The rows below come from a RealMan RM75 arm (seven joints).
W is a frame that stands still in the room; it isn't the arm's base.
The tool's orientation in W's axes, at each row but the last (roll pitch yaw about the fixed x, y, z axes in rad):
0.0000 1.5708 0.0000
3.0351 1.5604 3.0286
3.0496 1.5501 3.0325
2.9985 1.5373 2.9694
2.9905 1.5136 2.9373
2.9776 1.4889 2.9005
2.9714 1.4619 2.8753
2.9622 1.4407 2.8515
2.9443 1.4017 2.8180
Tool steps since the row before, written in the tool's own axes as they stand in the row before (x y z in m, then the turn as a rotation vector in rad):
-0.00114 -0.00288 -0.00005 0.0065 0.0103 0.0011
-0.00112 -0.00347 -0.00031 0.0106 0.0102 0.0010
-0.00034 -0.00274 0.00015 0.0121 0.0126 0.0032
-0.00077 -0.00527 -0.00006 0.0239 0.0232 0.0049
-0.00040 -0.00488 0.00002 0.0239 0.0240 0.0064
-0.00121 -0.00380 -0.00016 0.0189 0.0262 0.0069
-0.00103 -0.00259 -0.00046 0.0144 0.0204 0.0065
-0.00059 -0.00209 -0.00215 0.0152 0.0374 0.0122
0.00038 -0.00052 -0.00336 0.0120 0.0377 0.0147
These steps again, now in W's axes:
-0.00005 -0.00288 0.00114 0.0011 0.0103 -0.0065
-0.00032 -0.00347 0.00112 0.0010 0.0102 -0.0106
0.00011 -0.00274 0.00033 0.0032 0.0126 -0.0121
-0.00019 -0.00527 0.00075 0.0048 0.0232 -0.0239
-0.00022 -0.00488 0.00036 0.0063 0.0239 -0.0240
-0.00036 -0.00380 0.00117 0.0074 0.0260 -0.0190
-0.00060 -0.00256 0.00103 0.0069 0.0201 -0.0146
-0.00228 -0.00187 0.00081 0.0143 0.0364 -0.0158
-0.00342 -0.00009 0.00016 0.0173 0.0362 -0.0130

